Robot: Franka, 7 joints.
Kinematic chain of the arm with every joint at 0, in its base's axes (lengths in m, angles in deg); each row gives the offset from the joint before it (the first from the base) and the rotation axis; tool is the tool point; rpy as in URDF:
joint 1: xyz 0 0 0.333 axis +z
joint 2: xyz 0 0 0 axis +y
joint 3: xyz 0 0 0.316 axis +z
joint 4: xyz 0.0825 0 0 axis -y
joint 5: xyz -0.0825 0 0.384 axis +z
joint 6: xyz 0 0 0 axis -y
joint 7: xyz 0.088 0 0 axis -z
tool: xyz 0 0 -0.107 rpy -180 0 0
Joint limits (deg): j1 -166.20..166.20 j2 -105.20..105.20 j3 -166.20..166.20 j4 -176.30..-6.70 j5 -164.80..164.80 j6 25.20..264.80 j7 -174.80..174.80
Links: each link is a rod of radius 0.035 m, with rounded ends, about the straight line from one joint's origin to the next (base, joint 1, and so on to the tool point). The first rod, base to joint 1, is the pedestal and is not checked.
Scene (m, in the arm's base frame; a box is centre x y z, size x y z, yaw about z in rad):
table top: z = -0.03
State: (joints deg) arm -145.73 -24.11 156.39 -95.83 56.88 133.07 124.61
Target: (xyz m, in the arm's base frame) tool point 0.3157 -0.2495 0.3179
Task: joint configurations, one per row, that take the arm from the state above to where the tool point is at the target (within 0.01 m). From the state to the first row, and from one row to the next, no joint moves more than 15 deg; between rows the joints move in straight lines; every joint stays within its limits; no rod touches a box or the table.
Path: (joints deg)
1: -150.85 -14.97 146.96 -107.69 53.08 125.48 124.61
2: -155.96 -5.82 137.52 -119.55 49.29 117.90 124.61
3: -161.08 3.32 128.09 -131.41 45.49 110.31 124.61
4: -166.20 12.46 118.66 -143.27 41.70 102.72 124.61

